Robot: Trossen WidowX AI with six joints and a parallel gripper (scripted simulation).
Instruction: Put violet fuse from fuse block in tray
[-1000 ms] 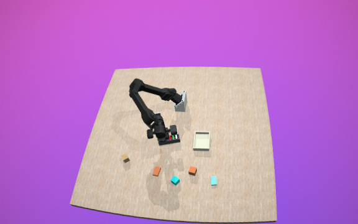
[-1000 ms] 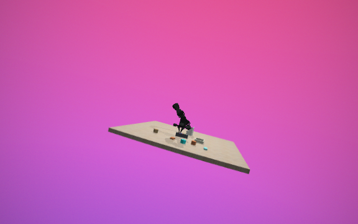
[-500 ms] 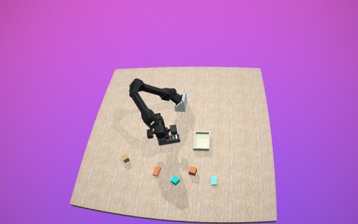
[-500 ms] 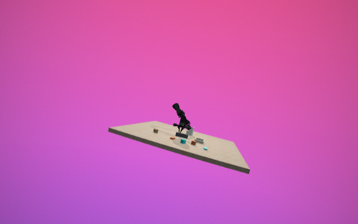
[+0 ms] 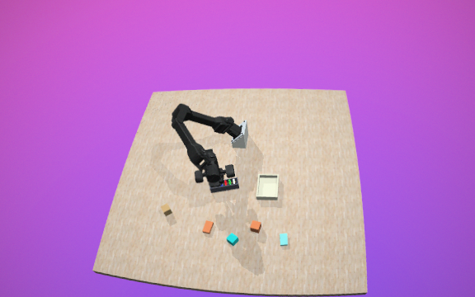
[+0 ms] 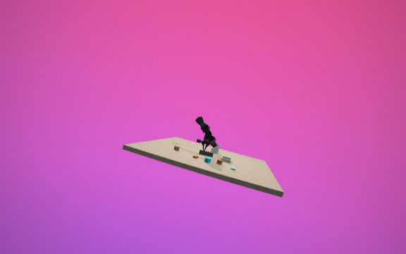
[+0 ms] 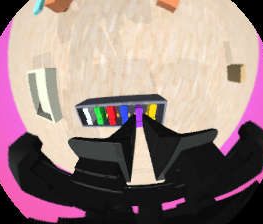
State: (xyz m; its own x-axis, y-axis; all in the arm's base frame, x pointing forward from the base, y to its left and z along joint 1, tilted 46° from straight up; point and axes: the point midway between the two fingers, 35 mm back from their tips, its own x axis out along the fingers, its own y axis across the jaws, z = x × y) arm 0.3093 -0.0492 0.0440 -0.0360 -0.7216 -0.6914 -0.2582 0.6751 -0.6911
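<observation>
Right now my gripper tip is 1 cm past the cream tray, 24 cm to the right of it and 4 cm above it. The rest, counted from my gripper tip: violet fuse: 1 cm below.
</observation>
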